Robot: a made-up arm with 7 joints. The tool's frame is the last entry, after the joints. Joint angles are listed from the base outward. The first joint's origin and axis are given. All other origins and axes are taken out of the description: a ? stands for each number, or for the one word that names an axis. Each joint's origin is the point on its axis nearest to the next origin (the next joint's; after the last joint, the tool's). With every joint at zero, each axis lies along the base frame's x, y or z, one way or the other. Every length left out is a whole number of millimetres.
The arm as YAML. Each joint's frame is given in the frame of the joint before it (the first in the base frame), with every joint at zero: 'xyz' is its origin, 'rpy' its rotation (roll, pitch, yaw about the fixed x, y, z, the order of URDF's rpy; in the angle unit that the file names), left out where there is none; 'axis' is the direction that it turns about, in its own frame. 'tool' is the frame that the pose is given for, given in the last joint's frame.
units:
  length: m
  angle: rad
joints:
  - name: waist
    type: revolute
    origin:
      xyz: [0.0, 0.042, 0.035]
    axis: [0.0, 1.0, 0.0]
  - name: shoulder
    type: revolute
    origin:
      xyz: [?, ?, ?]
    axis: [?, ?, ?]
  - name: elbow
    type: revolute
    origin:
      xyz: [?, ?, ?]
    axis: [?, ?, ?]
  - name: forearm
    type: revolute
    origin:
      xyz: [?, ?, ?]
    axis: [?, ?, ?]
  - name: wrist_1
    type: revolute
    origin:
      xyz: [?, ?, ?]
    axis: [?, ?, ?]
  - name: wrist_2
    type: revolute
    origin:
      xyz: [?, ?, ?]
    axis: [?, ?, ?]
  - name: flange
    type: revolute
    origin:
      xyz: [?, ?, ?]
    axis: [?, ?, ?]
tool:
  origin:
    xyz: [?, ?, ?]
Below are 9 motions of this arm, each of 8 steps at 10 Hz.
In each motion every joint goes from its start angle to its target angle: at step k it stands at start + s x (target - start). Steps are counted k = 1, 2, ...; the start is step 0. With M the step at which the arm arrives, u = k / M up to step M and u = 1 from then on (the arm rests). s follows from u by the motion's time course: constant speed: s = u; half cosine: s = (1 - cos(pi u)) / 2; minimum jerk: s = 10 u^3 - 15 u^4 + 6 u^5.
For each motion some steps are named. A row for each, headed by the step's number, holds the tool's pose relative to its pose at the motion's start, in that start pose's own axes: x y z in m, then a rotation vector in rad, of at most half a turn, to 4 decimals.
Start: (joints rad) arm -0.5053 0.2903 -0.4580 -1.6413 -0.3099 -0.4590 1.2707
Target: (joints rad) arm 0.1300 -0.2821 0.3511 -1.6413 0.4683 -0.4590 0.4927
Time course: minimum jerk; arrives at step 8
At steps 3, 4, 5, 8:
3: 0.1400 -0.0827 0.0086 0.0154 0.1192 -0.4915
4: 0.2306 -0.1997 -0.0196 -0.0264 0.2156 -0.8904
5: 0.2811 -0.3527 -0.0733 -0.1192 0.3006 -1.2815
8: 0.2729 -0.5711 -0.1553 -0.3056 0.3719 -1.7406

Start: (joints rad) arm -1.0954 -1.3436 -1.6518 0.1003 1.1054 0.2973 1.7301
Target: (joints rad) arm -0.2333 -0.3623 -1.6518 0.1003 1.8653 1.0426 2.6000
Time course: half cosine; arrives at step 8
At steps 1, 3, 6, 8:
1: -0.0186 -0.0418 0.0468 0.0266 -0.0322 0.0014
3: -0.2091 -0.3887 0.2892 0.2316 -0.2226 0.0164
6: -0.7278 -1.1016 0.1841 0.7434 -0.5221 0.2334
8: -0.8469 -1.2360 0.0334 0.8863 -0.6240 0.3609

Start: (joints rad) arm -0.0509 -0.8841 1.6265 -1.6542 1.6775 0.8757 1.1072
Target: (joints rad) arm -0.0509 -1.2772 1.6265 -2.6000 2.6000 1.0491 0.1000
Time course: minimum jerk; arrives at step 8
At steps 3, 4, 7, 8:
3: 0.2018 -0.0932 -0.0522 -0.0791 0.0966 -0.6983
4: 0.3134 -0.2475 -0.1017 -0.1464 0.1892 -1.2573
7: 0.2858 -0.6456 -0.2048 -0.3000 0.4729 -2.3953
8: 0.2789 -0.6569 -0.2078 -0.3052 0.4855 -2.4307

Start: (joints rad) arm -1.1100 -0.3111 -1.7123 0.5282 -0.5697 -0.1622 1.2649
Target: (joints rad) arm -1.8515 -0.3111 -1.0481 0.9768 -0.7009 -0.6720 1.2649
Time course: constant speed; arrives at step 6
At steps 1, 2, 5, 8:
1: 0.0255 -0.0875 0.0064 0.1834 0.0190 -0.1329
2: 0.0373 -0.1808 0.0050 0.3530 0.0181 -0.2658
5: -0.0248 -0.4406 -0.0387 0.7553 -0.0976 -0.6446
8: -0.0742 -0.5024 -0.0608 0.8470 -0.1682 -0.7563

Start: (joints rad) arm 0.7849 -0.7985 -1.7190 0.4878 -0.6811 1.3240 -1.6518
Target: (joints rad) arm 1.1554 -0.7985 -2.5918 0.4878 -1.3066 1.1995 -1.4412
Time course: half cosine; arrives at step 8
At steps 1, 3, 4, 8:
1: -0.0133 -0.0004 0.0205 -0.0094 0.0563 0.0266
3: -0.0792 -0.0081 0.1812 -0.0571 0.4523 0.2324
4: -0.0939 -0.0180 0.3022 -0.0720 0.7262 0.3955
8: -0.0210 -0.0487 0.5889 -0.0522 1.4044 0.8895

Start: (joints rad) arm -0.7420 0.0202 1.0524 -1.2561 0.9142 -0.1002 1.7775
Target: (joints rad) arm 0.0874 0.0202 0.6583 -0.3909 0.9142 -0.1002 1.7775
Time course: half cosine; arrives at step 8
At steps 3, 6, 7, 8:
3: 0.0396 -0.0088 0.0997 0.3238 0.2741 0.2147
6: 0.1723 -0.0278 0.2151 0.8293 0.8939 0.5609
7: 0.2052 -0.0266 0.2264 0.9175 1.0360 0.6231
8: 0.2170 -0.0256 0.2295 0.9473 1.0872 0.6443

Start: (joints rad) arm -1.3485 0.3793 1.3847 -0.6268 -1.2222 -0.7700 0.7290
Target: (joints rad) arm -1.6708 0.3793 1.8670 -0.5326 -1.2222 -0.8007 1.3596
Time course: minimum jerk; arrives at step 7
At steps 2, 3, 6, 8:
2: 0.0115 0.0010 -0.0098 0.0510 -0.0366 0.0350
3: 0.0291 0.0003 -0.0260 0.1259 -0.1067 0.0934
6: 0.0787 -0.0133 -0.0829 0.2883 -0.3766 0.2768
8: 0.0808 -0.0141 -0.0855 0.2929 -0.3890 0.2843

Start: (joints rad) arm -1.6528 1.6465 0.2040 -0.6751 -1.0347 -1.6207 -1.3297
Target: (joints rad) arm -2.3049 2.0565 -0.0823 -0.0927 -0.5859 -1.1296 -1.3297
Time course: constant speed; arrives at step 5
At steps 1, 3, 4, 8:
1: 0.0259 -0.0210 0.0438 0.1026 0.0241 0.0795
3: 0.0712 -0.0759 0.1332 0.2706 0.0848 0.2076
4: 0.0884 -0.1083 0.1782 0.3362 0.1201 0.2534
8: 0.1007 -0.1430 0.2228 0.3902 0.1571 0.2851

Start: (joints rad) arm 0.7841 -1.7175 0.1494 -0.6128 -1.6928 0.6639 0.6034
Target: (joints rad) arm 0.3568 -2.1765 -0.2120 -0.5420 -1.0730 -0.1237 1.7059
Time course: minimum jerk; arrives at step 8
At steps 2, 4, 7, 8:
2: 0.0141 0.0139 0.0149 -0.0383 0.1031 0.1315
4: 0.1048 0.0887 0.0730 -0.0866 0.5064 0.5667
7: 0.2702 0.2352 0.0810 0.0551 0.9579 0.9393
8: 0.2760 0.2408 0.0792 0.0631 0.9710 0.9487

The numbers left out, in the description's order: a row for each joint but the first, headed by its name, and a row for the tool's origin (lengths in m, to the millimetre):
shoulder: xyz -0.369 0.0 -0.119, axis 0.0 1.0 0.0
elbow: xyz -0.268 0.0 0.182, axis 0.0 0.0 -1.0
forearm: xyz 0.275 0.185 0.0, axis 0.0 1.0 0.0
wrist_1: xyz 0.078 0.0 0.167, axis 0.0 0.0 -1.0
wrist_2: xyz -0.069 0.184 0.0, axis 0.0 -1.0 0.0
flange: xyz -0.23 0.0 -0.082, axis 0.0 0.0 1.0
tool: xyz -0.065 0.151 0.0

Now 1 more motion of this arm.
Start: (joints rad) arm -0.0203 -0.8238 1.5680 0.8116 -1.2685 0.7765 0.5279
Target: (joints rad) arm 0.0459 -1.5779 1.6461 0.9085 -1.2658 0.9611 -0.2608
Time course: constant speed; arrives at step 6
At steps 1, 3, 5, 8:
1: -0.0113 -0.0022 -0.0030 0.0250 -0.1349 -0.1088
3: -0.0296 -0.0160 -0.0005 0.1369 -0.3903 -0.3279
5: -0.0493 -0.0444 0.0120 0.3288 -0.6123 -0.5401
8: -0.0619 -0.0648 0.0201 0.4533 -0.7053 -0.6402

